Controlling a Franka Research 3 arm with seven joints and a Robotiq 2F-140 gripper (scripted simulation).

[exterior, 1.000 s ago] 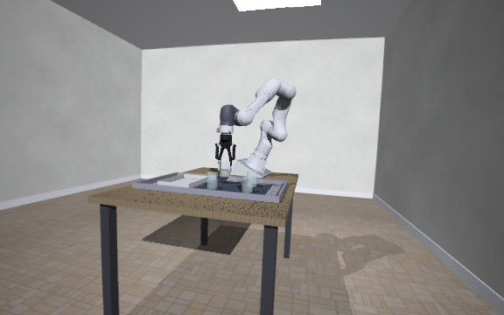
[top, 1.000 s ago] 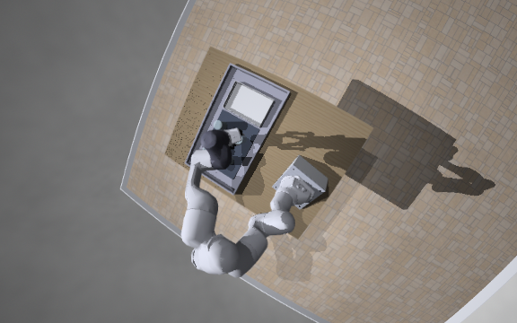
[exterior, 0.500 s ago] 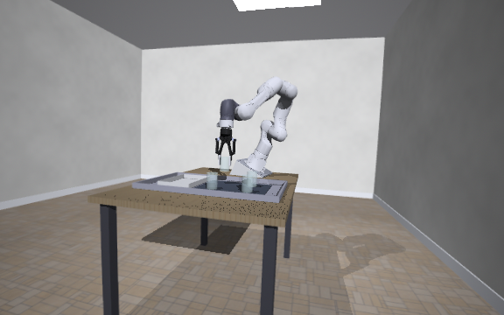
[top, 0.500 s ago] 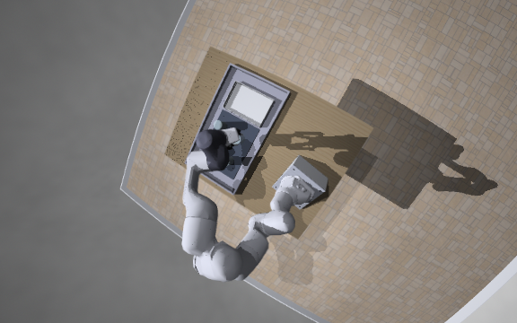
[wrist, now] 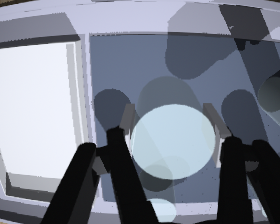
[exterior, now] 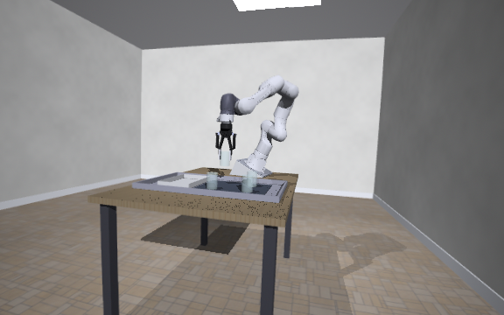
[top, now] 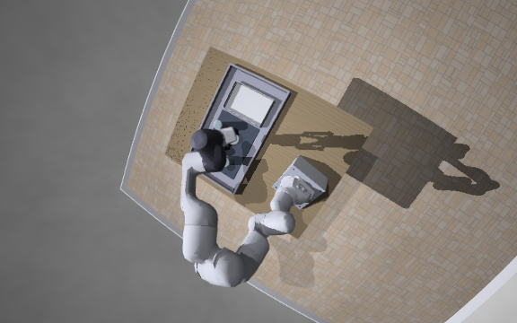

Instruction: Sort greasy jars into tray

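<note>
Right now the white tray is 11 cm ahead of my hand, 22 cm to the right of it and 17 cm below it. Also, from my hand: dark drying mat 8 cm ahead, 10 cm to the left, 18 cm below.
</note>
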